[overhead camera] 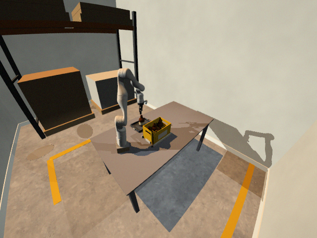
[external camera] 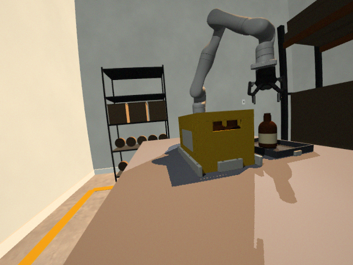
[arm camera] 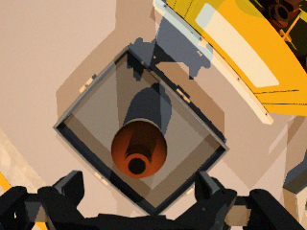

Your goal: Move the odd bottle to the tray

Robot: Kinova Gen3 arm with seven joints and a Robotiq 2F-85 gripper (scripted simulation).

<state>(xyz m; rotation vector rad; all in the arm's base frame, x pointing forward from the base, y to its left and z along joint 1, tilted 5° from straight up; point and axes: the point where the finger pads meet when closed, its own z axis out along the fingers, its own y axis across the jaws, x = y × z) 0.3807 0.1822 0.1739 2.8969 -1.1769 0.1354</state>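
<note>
My hand is 130 mm above the brown bottle. From my hand the other things lie so: dark tray 200 mm below; then yellow crate 290 mm to the right, 130 mm below, 10 mm ahead.
</note>
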